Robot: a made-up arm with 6 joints.
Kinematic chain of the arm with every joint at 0, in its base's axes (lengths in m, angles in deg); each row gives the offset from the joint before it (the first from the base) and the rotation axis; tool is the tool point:
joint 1: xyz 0 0 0.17 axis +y
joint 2: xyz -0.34 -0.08 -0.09 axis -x
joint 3: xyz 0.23 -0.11 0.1 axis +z
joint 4: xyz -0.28 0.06 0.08 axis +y
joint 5: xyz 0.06 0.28 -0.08 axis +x
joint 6: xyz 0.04 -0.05 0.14 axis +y
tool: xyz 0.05 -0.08 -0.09
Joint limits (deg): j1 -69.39..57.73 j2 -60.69..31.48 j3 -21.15..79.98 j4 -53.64..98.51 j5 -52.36..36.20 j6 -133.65..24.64
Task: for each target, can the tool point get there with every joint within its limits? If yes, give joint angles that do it. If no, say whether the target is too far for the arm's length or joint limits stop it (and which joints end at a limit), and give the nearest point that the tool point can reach.
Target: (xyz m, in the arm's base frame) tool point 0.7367 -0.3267 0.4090
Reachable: no: joint limits stop it (at a limit: joint 1, joint 2, joint 3, joint 5) | nearest point 0.2888 -0.2199 0.4660 | short by 0.464 m
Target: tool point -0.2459 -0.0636 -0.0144
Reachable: yes | joints -22.83 0.48 9.17 63.11 22.52 -78.12
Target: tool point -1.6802 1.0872 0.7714
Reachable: no: too far | nearest point -0.5960 0.2441 0.3833 | short by 1.427 m
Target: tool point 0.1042 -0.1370 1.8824
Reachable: no: too far | nearest point 0.0040 -0.1497 0.9208 | short by 0.967 m
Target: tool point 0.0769 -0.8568 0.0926
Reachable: no: joint limits stop it (at a limit: joint 1, joint 3, joint 4, joint 6) | nearest point -0.0127 -0.5793 -0.1362 | short by 0.371 m
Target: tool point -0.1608 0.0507 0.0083
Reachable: yes | joints -34.77 -3.93 -7.15 56.08 -9.61 -34.68
